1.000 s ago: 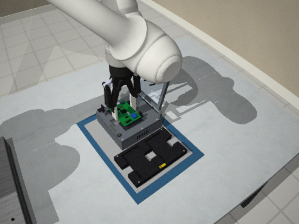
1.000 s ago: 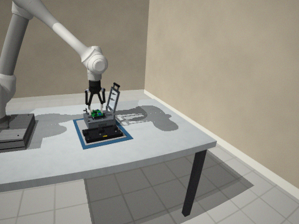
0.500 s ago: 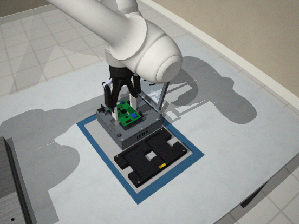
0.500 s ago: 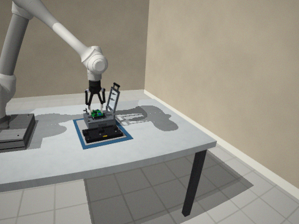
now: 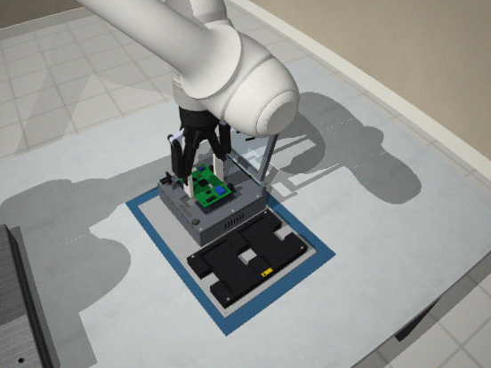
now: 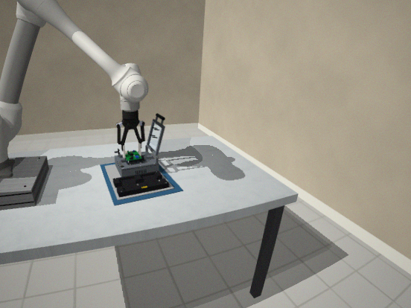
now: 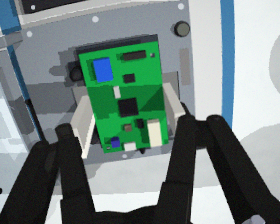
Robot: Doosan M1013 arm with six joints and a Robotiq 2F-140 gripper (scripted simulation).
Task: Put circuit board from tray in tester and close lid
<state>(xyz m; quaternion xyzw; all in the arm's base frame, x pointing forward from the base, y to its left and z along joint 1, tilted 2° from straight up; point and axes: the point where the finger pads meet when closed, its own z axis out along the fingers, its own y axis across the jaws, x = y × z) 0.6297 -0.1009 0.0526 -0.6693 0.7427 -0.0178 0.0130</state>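
Now: the green circuit board 2 cm below my hand. Round my hand: latch hook 6 cm to the left, 5 cm behind, 2 cm below; then tester lid 12 cm ahead, 8 cm above, 1 cm to the right.
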